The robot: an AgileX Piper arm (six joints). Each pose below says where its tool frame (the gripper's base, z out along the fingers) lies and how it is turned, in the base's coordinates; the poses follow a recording.
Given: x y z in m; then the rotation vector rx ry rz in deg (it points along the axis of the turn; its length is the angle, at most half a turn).
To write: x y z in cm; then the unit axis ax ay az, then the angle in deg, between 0 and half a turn. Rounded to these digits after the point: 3 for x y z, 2 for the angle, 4 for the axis.
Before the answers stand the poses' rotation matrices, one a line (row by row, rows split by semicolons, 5 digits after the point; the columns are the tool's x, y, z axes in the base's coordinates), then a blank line. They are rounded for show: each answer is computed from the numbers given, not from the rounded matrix.
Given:
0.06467 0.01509 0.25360 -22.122 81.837 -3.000
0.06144 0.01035 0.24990 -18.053 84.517 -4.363
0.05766 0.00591 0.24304 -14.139 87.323 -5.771
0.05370 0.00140 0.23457 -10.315 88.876 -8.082
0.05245 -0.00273 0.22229 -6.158 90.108 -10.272
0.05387 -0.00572 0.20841 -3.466 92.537 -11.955
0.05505 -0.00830 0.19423 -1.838 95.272 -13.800
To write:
0.15204 -0.19369 0.96921; -0.26413 0.93698 0.22868; -0.95243 -0.29077 0.09130
0.10136 -0.14111 0.98479; -0.24177 0.95672 0.16198; -0.96503 -0.25451 0.06285
0.04843 -0.08832 0.99491; -0.21849 0.97102 0.09684; -0.97464 -0.22207 0.02773
0.01599 -0.02331 0.99960; -0.20323 0.97878 0.02607; -0.97900 -0.20357 0.01092
-0.01105 0.04478 0.99894; -0.18120 0.98237 -0.04604; -0.98338 -0.18151 -0.00274
-0.05733 0.08886 0.99439; -0.16677 0.98118 -0.09730; -0.98433 -0.17141 -0.04143
-0.10905 0.12151 0.98658; -0.16342 0.97680 -0.13837; -0.98051 -0.17632 -0.08666

6.467 1.509 25.360 -0.2608 0.9647 -0.0354 84.83
6.144 1.035 24.990 -0.2086 0.9767 -0.0504 86.53
5.766 0.591 24.304 -0.1595 0.9850 -0.0651 88.65
5.370 0.140 23.457 -0.1148 0.9893 -0.0900 89.84
5.245 -0.273 22.229 -0.0677 0.9913 -0.1130 90.90
5.387 -0.572 20.841 -0.0371 0.9911 -0.1280 93.37
5.505 -0.830 19.423 -0.0191 0.9895 -0.1433 96.28

